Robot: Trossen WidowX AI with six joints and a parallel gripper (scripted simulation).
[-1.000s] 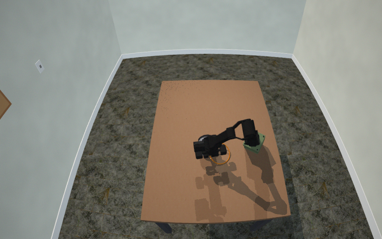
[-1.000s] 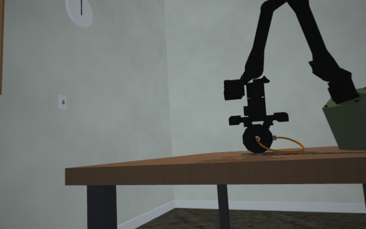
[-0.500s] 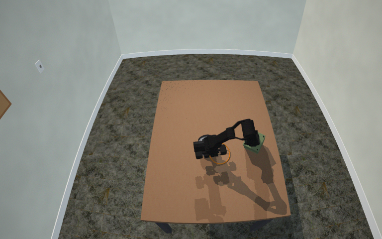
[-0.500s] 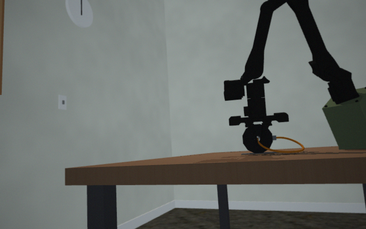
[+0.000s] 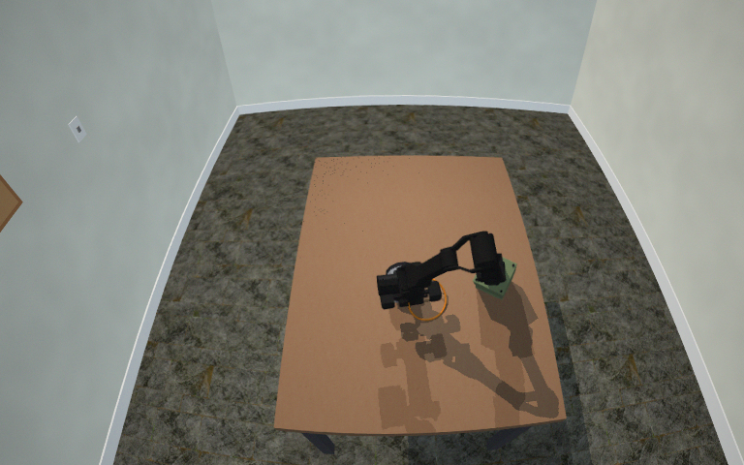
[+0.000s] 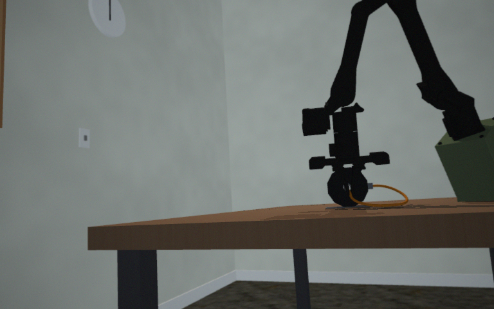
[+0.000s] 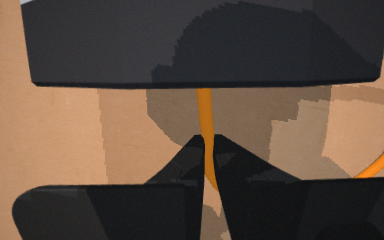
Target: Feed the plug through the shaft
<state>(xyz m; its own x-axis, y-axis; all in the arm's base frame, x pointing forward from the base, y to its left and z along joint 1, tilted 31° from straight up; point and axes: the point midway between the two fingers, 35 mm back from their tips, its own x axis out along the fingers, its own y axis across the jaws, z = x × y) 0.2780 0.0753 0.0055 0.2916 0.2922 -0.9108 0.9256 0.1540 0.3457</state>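
Right now the plug is 110 mm to the right of my hand, 40 mm ahead of it and 10 mm below it. The rest, counted from my hand: orange cable 90 mm to the right, 30 mm ahead, 10 mm below; then grey stub 100 mm to the right, 30 mm behind, 10 mm below.
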